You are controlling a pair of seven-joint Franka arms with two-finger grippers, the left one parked.
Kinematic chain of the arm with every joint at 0, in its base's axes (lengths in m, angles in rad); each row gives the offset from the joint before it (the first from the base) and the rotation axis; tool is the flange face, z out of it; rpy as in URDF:
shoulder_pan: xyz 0 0 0.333 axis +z
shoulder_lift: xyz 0 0 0 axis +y
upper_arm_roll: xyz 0 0 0.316 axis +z
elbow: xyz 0.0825 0 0 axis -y
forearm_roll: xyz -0.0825 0 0.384 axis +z
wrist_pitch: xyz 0 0 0 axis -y
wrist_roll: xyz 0.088 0 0 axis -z
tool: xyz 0 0 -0.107 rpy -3.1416 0 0
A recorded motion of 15 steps. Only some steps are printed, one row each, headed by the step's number.
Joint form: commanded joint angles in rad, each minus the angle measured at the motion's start. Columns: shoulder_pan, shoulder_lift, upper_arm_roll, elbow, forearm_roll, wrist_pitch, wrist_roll.
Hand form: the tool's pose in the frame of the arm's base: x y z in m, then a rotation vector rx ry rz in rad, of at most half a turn. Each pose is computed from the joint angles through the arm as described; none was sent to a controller.
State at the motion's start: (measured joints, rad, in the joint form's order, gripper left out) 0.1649 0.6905 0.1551 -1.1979 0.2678 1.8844 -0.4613
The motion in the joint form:
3: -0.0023 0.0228 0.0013 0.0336 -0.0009 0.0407 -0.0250
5: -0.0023 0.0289 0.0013 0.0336 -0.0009 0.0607 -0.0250
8: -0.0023 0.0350 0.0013 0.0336 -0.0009 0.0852 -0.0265
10: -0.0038 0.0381 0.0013 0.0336 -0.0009 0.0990 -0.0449
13: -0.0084 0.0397 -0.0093 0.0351 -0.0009 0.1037 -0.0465
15: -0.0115 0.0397 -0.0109 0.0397 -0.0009 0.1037 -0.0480
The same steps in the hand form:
3: 0.7203 0.2217 0.3865 -2.6325 -0.9281 -0.1198
5: 0.7228 0.2215 0.3837 -2.6357 -0.9223 -0.1391
8: 0.7257 0.2213 0.3812 -2.6388 -0.9174 -0.1650
10: 0.7276 0.2200 0.3801 -2.6339 -0.9362 -0.1848
13: 0.7311 0.2111 0.3794 -2.6468 -0.9234 -0.1932
15: 0.7326 0.2080 0.3815 -2.6491 -0.9207 -0.2009

